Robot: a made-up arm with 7 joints. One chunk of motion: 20 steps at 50 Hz.
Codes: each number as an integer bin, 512 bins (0 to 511) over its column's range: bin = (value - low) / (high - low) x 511, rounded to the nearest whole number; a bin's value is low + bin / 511 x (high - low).
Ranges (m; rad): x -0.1..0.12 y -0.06..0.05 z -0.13..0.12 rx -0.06..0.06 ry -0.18..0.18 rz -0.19..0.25
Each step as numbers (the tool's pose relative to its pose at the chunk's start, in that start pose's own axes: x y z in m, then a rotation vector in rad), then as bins.
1 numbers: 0.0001 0.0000 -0.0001 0.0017 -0.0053 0.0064
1 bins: 233 279 266 263 248 228
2 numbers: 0.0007 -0.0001 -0.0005 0.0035 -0.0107 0.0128
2 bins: 234 278 265 270 240 236
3 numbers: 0.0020 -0.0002 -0.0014 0.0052 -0.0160 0.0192
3 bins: 237 278 263 278 233 243
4 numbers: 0.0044 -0.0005 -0.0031 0.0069 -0.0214 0.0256
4 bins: 242 276 259 285 225 250
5 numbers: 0.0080 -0.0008 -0.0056 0.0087 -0.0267 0.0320
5 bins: 251 275 254 293 218 258
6 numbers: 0.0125 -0.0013 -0.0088 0.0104 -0.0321 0.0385
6 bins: 261 273 248 300 210 265
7 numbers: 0.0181 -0.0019 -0.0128 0.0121 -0.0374 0.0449
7 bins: 274 270 240 307 202 273
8 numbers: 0.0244 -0.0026 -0.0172 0.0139 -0.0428 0.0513
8 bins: 289 267 231 315 195 280
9 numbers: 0.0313 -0.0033 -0.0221 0.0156 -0.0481 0.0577
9 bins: 305 263 221 322 187 288
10 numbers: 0.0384 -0.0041 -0.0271 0.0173 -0.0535 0.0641
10 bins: 321 260 210 329 180 295
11 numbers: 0.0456 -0.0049 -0.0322 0.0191 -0.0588 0.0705
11 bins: 338 256 200 337 172 303
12 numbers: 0.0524 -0.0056 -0.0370 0.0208 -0.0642 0.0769
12 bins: 354 253 190 344 164 310
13 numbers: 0.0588 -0.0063 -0.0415 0.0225 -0.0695 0.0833
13 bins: 369 249 181 351 157 317
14 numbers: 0.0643 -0.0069 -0.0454 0.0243 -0.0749 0.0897
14 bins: 382 247 173 359 149 325
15 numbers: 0.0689 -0.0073 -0.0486 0.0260 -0.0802 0.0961
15 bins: 392 245 166 366 142 332
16 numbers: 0.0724 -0.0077 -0.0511 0.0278 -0.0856 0.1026
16 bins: 400 243 161 374 134 340
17 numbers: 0.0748 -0.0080 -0.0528 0.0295 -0.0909 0.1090
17 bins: 406 242 158 381 126 347
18 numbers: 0.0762 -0.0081 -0.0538 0.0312 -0.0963 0.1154
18 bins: 409 241 156 388 119 355
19 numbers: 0.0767 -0.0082 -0.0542 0.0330 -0.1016 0.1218
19 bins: 410 241 155 396 111 362
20 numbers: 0.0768 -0.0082 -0.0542 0.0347 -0.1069 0.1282
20 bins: 411 241 155 403 104 370
